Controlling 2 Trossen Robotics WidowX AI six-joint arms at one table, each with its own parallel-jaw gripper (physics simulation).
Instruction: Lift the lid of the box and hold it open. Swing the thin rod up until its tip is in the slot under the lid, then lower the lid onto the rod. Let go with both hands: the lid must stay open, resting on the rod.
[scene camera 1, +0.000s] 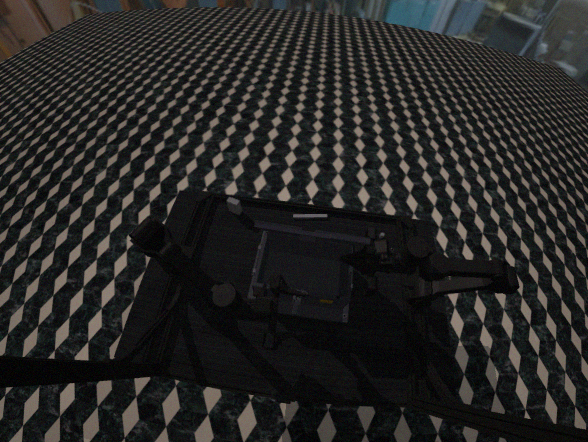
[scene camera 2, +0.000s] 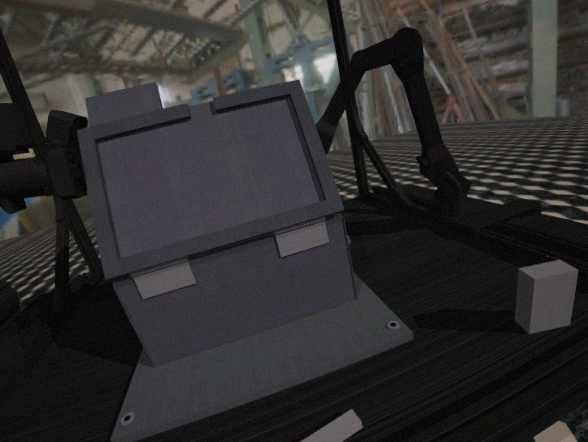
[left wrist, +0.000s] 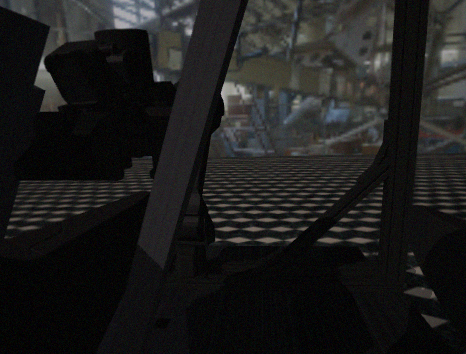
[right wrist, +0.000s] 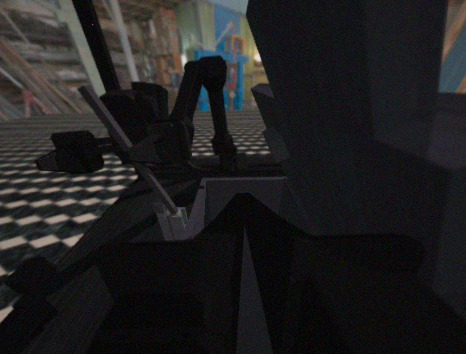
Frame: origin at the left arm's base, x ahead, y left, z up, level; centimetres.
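Where they show: left gripper, fingertip midpoint: (scene camera 1: 307, 313) (left wrist: 278, 210) (right wrist: 83, 160); right gripper, fingertip midpoint: (scene camera 1: 339, 258) (left wrist: 18, 172) (right wrist: 242, 199); left arm's base at its link origin: (scene camera 2: 451, 214) (right wrist: 226, 167); right arm's base at its link origin: (scene camera 1: 413, 298) (scene camera 2: 11, 359) (left wrist: 192, 269).
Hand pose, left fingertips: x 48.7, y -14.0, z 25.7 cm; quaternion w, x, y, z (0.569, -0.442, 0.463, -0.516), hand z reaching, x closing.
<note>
Things, the pixels of their top centre, and the offset from my left fingertips. "pt": a spot on its surface instead. Level surfaces: height alone.
- box's rim at a spot on its surface: (right wrist: 238, 186) pt dy +17.3, dx -15.6, dz -14.3 cm
- black mat at its surface level: dz -27.6 cm
- white strip at its top centre: (scene camera 1: 310, 215) dy +46.7, dx -0.4, dz -26.7 cm
- small grey block at its top centre: (scene camera 2: 547, 269) (scene camera 1: 233, 200) dy +44.9, dx -33.4, dz -20.0 cm
The grey box (scene camera 2: 235, 298) (scene camera 1: 310, 281) stands open on its base plate (scene camera 2: 270, 368). Its lid (scene camera 2: 209, 175) (scene camera 1: 311, 232) (right wrist: 337, 123) is raised steeply on two hinges. My right gripper (scene camera 1: 358, 256) is shut and empty. It sits at the lid's right edge, close under the lid's underside. The thin rod (right wrist: 126, 144) (left wrist: 186, 133) tilts up from its pivot at the box's rim (right wrist: 238, 186). It passes by my left gripper (scene camera 1: 279, 285), which is open with nothing gripped. I cannot tell whether the rod's tip reaches the slot.
The box stands on a black mat (scene camera 1: 183, 351) over a checkered table (scene camera 1: 336, 110). A white strip (scene camera 1: 310, 216) (scene camera 2: 336, 427) lies behind the box. A small grey block (scene camera 1: 233, 205) sits at the mat's back left. Dark frame poles (scene camera 2: 340, 88) rise behind the box.
</note>
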